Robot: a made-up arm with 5 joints. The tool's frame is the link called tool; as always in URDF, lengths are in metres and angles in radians. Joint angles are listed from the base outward. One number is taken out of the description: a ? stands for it. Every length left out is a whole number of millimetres.
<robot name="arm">
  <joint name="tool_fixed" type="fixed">
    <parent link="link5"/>
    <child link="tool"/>
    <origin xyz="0.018 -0.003 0" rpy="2.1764 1.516 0.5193"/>
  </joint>
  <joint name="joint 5" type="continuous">
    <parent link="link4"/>
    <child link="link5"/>
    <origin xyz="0.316 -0.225 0" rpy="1.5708 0 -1.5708"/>
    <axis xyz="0 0 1"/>
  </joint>
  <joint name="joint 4" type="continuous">
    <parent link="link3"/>
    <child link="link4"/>
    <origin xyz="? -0.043 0" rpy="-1.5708 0 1.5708"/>
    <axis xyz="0 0 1"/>
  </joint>
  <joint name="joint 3" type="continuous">
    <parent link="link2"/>
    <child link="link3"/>
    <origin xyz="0.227 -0.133 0" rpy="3.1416 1.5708 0"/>
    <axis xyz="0 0 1"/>
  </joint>
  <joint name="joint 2" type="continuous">
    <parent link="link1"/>
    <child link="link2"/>
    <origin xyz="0.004 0.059 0" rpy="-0.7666 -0.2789 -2.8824"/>
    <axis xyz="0 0 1"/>
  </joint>
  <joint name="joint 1" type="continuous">
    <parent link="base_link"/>
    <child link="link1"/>
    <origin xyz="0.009 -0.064 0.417" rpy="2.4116 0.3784 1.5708"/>
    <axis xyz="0 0 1"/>
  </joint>
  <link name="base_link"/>
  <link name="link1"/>
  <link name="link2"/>
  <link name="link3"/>
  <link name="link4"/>
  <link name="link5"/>
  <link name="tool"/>
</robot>
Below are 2 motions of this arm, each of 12 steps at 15 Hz.
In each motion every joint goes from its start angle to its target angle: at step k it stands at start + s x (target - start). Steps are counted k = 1, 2, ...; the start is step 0. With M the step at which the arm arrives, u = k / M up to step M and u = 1 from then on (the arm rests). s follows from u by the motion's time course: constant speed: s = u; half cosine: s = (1 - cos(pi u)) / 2; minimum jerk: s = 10 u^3 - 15 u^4 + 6 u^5.
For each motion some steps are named. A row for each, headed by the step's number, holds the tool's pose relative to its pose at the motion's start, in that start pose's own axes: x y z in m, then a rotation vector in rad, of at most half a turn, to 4 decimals.
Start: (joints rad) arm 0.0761 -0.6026 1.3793 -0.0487 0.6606
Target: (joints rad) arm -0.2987 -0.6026 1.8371 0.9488 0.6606
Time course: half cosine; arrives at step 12
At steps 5, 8, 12:
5: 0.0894 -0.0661 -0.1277 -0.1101 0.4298 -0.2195
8: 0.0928 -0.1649 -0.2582 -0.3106 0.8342 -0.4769
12: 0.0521 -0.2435 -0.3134 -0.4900 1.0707 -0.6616

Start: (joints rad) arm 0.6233 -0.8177 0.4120 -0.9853 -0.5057
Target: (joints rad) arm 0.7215 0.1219 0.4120 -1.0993 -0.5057
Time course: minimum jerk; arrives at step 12
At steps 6, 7, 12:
6: -0.0445 -0.0345 0.0618 0.0801 -0.3930 -0.2138
7: -0.0632 -0.0431 0.0761 0.1050 -0.5147 -0.2774
12: -0.1111 -0.0584 0.0991 0.1618 -0.7910 -0.4188

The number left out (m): 0.091
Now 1 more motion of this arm.
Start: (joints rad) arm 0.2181 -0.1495 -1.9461 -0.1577 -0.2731
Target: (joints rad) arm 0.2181 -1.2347 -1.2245 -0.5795 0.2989
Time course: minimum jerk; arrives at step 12
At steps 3, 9, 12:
3: -0.0012 0.0052 -0.0127 0.0611 0.0509 -0.0098
9: -0.0211 0.0996 0.0161 0.6299 0.2144 0.2693
12: -0.0258 0.1058 0.0367 0.7083 0.1890 0.3365

